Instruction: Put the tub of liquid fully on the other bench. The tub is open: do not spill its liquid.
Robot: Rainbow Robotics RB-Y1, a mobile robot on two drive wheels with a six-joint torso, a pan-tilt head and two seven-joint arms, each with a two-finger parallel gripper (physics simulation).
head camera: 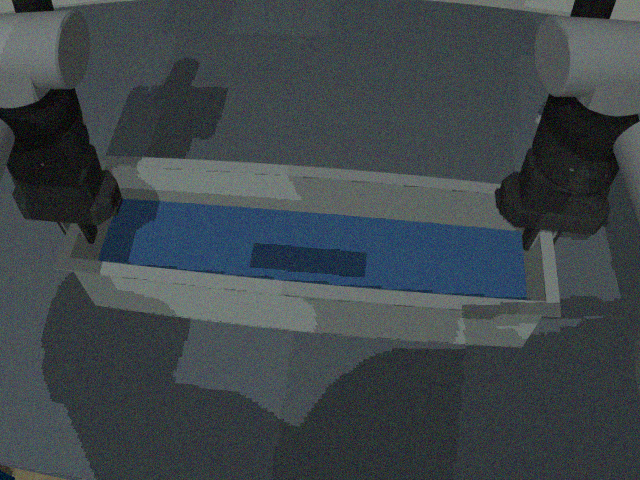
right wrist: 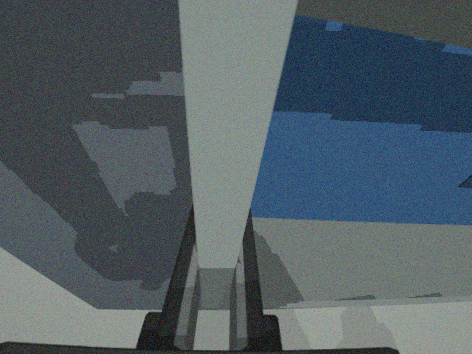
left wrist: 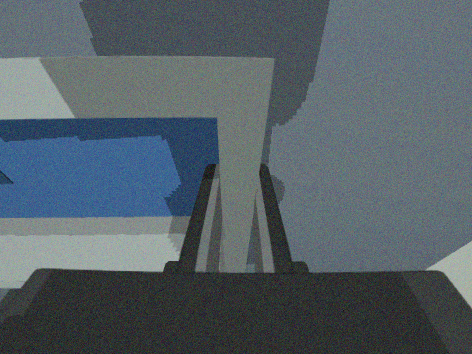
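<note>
The open white tub [head camera: 248, 310] [left wrist: 150, 85] [right wrist: 225, 125] spans the head camera view from left to right, slightly slanted in the picture. Blue liquid [head camera: 413, 245] [left wrist: 90, 175] [right wrist: 360, 165] lies inside its walls, with a darker rectangle in the middle. My left gripper [head camera: 77, 233] [left wrist: 237, 176] is shut on the end wall at the picture's left. My right gripper [head camera: 541, 240] [right wrist: 221, 211] is shut on the end wall at the picture's right. The tub is over a grey-blue bench top [head camera: 361, 93] [left wrist: 375, 125]; its underside is hidden, so I cannot tell whether it touches.
The bench top extends beyond the tub on both long sides. Its near edge shows at the bottom left of the head camera view, with a strip of tan floor [head camera: 41, 473] below it. Pale ground shows past the far edge. Dark arm shadows cross the bench top.
</note>
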